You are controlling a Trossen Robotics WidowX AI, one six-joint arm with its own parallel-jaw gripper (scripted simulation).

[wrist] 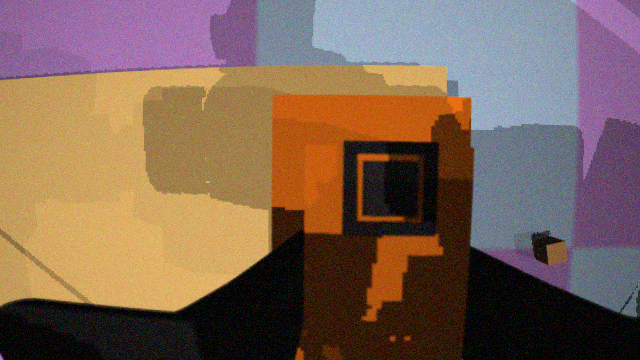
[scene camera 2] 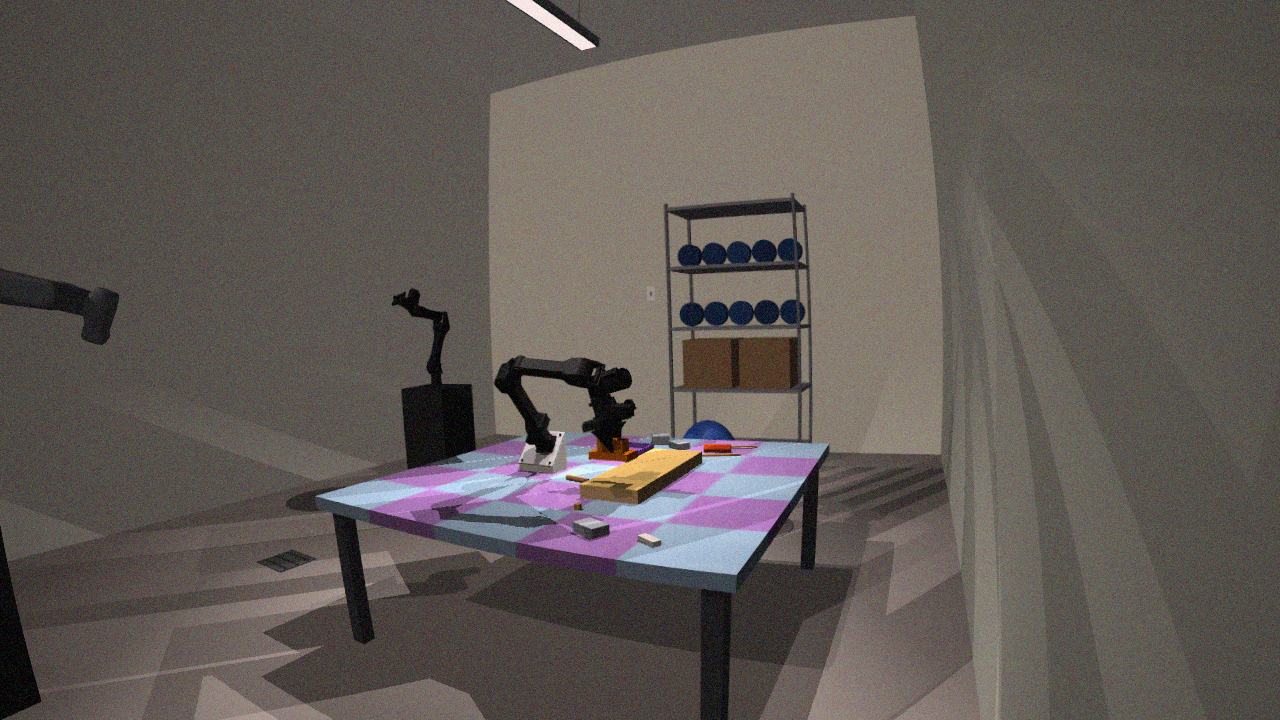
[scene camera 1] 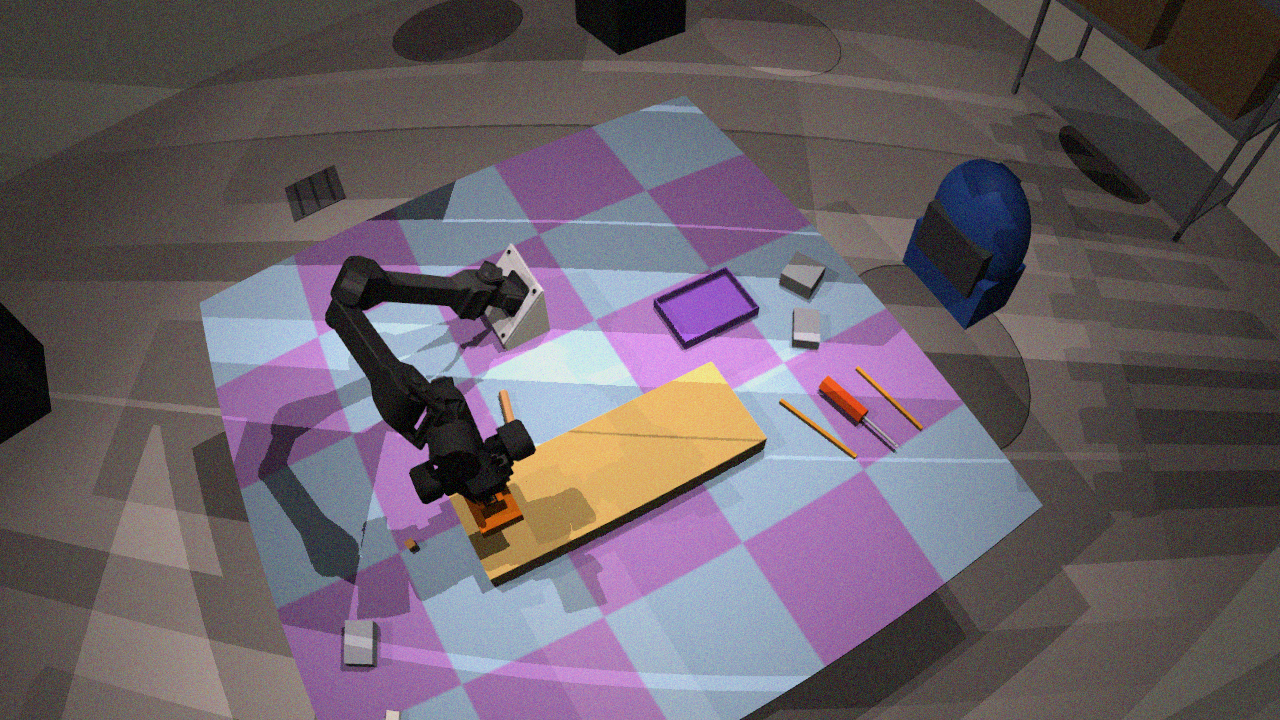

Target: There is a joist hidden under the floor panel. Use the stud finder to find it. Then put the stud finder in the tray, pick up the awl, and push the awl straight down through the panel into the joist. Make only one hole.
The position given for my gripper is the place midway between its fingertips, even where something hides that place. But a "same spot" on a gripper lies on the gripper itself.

My gripper shows in the wrist view, in scene camera 2 and in scene camera 1 (487, 495). An orange stud finder shows in the wrist view, in scene camera 2 (622, 453) and in scene camera 1. The same spot on the orange stud finder: (scene camera 1: 503, 512) is (wrist: 342, 140). One and the same spot on my gripper: (wrist: 263, 305) is (scene camera 2: 619, 430).
